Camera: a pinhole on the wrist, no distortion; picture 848 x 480 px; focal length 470.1 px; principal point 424.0 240.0 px. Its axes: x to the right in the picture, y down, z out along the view. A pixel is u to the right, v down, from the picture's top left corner.
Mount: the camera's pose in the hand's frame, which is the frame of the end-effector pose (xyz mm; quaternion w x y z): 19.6 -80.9 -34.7 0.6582 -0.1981 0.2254 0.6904
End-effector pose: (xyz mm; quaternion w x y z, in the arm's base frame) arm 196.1 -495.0 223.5 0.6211 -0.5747 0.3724 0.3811
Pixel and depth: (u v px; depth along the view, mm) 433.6 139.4 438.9
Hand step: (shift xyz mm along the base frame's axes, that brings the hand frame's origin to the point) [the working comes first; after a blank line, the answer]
In the camera's frame: 9.0 -93.9 438.9

-101.8 329.0 -168.9
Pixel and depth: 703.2 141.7 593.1
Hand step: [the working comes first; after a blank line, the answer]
In the camera's frame: 352.3 -124.0 593.1

-431.2 277.1 -345.9
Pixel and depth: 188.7 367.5 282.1
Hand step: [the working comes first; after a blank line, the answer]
In the camera's frame: -141.2 76.5 282.1

22.5 276.6 71.9
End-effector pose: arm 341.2 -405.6 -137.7 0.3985 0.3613 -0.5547 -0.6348
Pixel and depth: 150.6 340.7 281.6
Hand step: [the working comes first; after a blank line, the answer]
In the camera's frame: -163.8 60.3 281.6

-258.9 148.3 -19.0
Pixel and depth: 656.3 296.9 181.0
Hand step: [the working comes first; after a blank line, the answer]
In the camera's frame: 89.4 21.9 181.0

-46.2 22.9 102.4
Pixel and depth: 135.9 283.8 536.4
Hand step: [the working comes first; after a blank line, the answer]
In the camera's frame: -328.7 50.0 536.4

-540.9 250.5 28.8
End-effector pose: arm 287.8 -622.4 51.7 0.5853 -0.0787 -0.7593 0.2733
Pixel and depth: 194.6 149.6 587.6
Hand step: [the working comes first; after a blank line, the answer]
In the camera's frame: -286.7 -113.0 587.6

-617.4 -104.3 24.7
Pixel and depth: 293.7 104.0 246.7
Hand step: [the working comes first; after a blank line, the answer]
In the camera's frame: -68.4 -71.4 246.7

-220.8 -16.0 48.0
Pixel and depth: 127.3 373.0 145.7
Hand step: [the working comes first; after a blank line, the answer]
In the camera's frame: -92.0 41.2 145.7

-110.9 -113.0 3.5
